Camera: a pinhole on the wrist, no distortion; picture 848 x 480 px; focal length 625.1 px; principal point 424.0 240.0 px. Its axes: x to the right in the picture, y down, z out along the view. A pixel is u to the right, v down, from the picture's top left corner.
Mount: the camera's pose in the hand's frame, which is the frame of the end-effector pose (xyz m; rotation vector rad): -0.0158 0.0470 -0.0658 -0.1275 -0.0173 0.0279
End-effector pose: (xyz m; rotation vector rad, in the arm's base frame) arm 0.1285 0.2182 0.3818 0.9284 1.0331 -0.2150
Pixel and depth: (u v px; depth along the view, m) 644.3 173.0 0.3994
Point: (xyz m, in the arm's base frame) 0.4406 0.0330 0.3812
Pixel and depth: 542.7 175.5 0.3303
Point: 0.3532 0.0647 0.4291
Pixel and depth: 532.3 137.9 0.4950
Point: 0.4593 -0.0716 0.4294
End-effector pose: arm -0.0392 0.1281 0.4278 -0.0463 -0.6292 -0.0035
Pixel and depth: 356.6 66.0 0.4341
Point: -0.3173 0.1251 0.6952
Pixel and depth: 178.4 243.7 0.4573
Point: -0.4287 0.2454 0.6139
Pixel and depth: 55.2 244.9 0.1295
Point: -0.1507 0.1920 0.4190
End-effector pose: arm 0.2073 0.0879 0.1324 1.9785 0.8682 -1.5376
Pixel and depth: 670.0 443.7 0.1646
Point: 0.2442 -0.0524 0.0658
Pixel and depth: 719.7 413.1 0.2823
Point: 0.2096 -0.1493 -0.0269
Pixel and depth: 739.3 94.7 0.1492
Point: 0.1836 0.0136 0.0546
